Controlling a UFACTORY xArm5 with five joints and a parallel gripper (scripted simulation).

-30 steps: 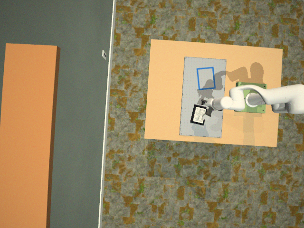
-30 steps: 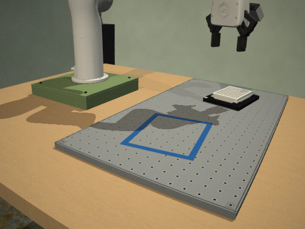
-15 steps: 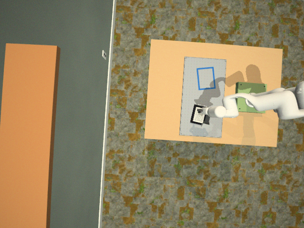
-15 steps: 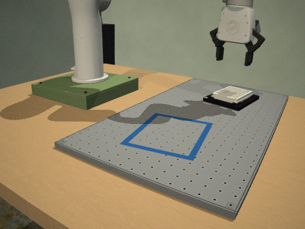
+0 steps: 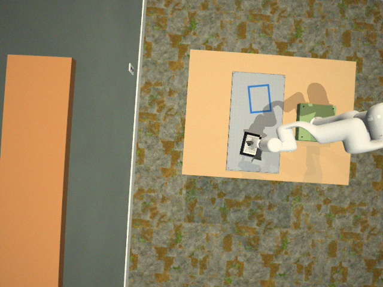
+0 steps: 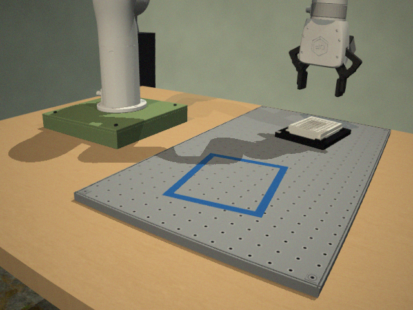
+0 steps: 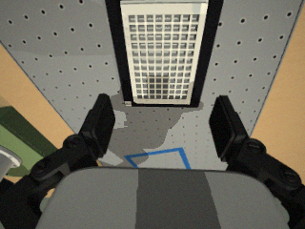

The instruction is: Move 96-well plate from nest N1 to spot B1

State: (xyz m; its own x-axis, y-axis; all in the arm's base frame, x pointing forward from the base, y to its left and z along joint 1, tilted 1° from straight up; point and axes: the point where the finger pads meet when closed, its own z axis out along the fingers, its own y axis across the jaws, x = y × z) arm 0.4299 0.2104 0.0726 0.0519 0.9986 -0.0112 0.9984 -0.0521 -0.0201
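The white 96-well plate lies 9 cm below my hand. From my hand the other things lie so: black plate nest: 11 cm below.
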